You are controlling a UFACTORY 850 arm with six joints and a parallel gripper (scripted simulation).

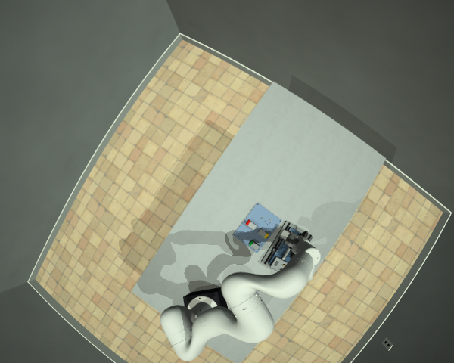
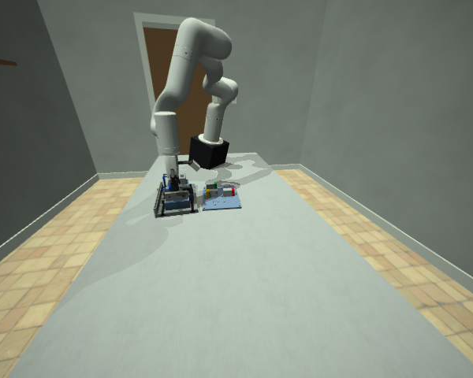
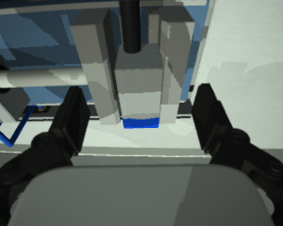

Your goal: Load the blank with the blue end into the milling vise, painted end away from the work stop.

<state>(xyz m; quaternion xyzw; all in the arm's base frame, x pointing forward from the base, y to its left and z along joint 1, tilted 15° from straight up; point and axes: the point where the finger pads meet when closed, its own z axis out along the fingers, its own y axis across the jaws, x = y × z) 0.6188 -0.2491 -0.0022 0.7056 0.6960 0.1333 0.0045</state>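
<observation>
The black rod is 5 cm to the left of my hand and 3 cm below it. Also, from my hand: yellow-ended blank: 18 cm to the left, 9 cm below, 6 cm behind; vise: 8 cm below, 7 cm behind; infeed plate: 22 cm to the left, 12 cm below, 5 cm behind.
</observation>
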